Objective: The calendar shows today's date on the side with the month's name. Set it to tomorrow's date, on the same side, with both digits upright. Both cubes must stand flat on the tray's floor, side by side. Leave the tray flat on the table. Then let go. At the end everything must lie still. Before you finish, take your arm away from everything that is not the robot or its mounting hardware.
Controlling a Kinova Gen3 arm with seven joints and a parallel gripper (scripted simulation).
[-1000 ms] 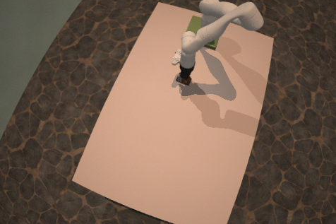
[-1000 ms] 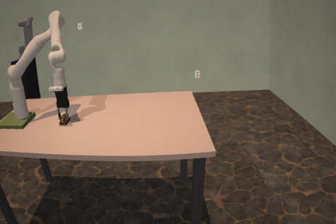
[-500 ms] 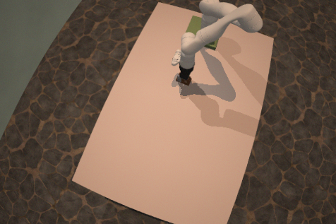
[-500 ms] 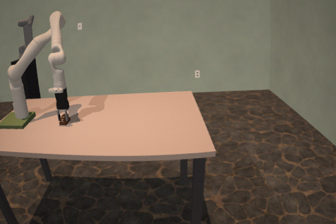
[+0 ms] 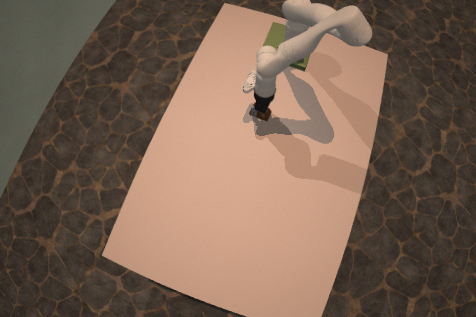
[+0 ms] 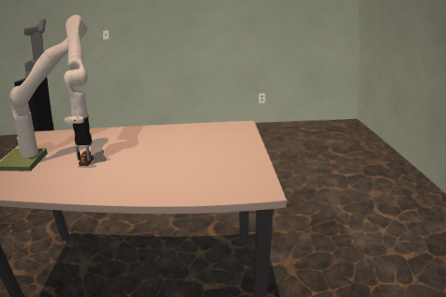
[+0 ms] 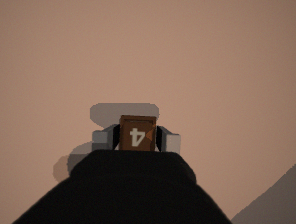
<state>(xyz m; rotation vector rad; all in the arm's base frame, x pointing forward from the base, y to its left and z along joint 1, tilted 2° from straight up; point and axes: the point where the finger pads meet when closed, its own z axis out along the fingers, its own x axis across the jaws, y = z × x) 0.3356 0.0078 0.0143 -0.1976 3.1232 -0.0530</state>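
My hand is 20 mm to the right of the brown tray and 30 mm above it. From my hand the other things lie so: brown cube: 30 mm to the left, 10 mm below.
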